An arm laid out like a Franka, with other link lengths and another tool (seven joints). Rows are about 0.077 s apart.
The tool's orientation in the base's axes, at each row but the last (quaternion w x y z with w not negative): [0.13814 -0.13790 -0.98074 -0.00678]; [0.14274 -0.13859 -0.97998 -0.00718]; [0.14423 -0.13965 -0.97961 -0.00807]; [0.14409 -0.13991 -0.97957 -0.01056]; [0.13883 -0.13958 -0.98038 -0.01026]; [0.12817 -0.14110 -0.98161 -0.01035]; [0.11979 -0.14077 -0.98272 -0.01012]
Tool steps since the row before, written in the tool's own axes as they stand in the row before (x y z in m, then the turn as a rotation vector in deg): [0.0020 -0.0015 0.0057 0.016 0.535 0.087]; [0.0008 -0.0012 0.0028 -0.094 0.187 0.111]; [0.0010 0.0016 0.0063 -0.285 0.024 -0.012]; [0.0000 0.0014 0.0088 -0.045 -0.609 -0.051]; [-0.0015 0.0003 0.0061 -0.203 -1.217 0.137]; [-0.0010 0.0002 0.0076 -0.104 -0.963 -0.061]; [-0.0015 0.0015 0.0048 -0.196 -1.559 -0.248]
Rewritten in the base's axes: [-0.0038 -0.0006 -0.0049 0.108 0.523 -0.093]; [-0.0018 -0.0008 -0.0024 0.107 0.160 -0.138]; [-0.0022 0.0022 -0.0058 0.272 -0.055 -0.070]; [-0.0021 0.0019 -0.0085 -0.113 -0.600 0.048]; [-0.0002 0.0002 -0.0063 -0.186 -1.216 -0.165]; [-0.0009 0.0003 -0.0076 -0.158 -0.956 0.048]; [0.0007 0.0013 -0.0050 -0.195 -1.564 0.216]
